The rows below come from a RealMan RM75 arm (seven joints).
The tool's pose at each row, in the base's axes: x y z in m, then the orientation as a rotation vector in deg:
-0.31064, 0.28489, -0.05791, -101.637, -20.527, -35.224
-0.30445, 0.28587, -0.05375, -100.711, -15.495, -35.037
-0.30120, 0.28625, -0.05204, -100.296, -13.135, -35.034
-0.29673, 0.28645, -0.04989, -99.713, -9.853, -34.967
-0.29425, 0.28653, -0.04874, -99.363, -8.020, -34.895
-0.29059, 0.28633, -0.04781, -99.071, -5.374, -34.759
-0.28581, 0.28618, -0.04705, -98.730, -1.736, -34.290
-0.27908, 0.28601, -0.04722, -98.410, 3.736, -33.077
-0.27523, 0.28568, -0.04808, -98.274, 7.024, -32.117
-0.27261, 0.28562, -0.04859, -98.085, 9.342, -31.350
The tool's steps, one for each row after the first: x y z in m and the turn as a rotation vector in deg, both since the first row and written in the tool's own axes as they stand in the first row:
0.00737, -0.00027, 0.00149, 0.171, 2.748, 3.533
0.01097, 0.00000, 0.00224, 0.169, 4.086, 5.142
0.01584, 0.00063, 0.00300, 0.148, 5.909, 7.411
0.01852, 0.00102, 0.00340, 0.148, 6.915, 8.698
0.02205, 0.00230, 0.00384, -0.069, 8.276, 10.562
0.02639, 0.00429, 0.00461, -0.395, 9.951, 13.276
0.03179, 0.00808, 0.00597, -1.039, 12.079, 17.624
0.03446, 0.01092, 0.00667, -1.483, 13.188, 20.356
0.03631, 0.01274, 0.00730, -1.718, 13.942, 22.337

